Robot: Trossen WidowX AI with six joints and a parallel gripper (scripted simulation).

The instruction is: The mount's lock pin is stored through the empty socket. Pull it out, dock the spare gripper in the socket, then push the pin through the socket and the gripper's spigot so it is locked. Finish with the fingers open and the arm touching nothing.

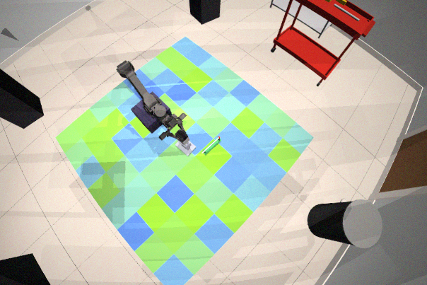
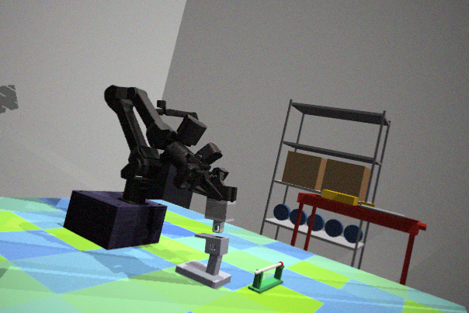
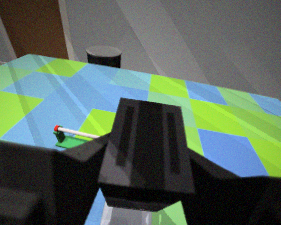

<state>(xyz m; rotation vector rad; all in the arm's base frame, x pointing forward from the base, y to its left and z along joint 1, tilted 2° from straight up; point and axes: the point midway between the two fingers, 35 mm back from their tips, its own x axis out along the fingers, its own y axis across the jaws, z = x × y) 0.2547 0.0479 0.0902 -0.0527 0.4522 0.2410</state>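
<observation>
Now: the green cradle 170 mm below my gripper tip, 130 mm to the left of it and 80 mm ahead of it. Round my gripper tip: spare gripper 30 mm below, 10 mm behind; then grey mount 140 mm below, 10 mm behind.
</observation>
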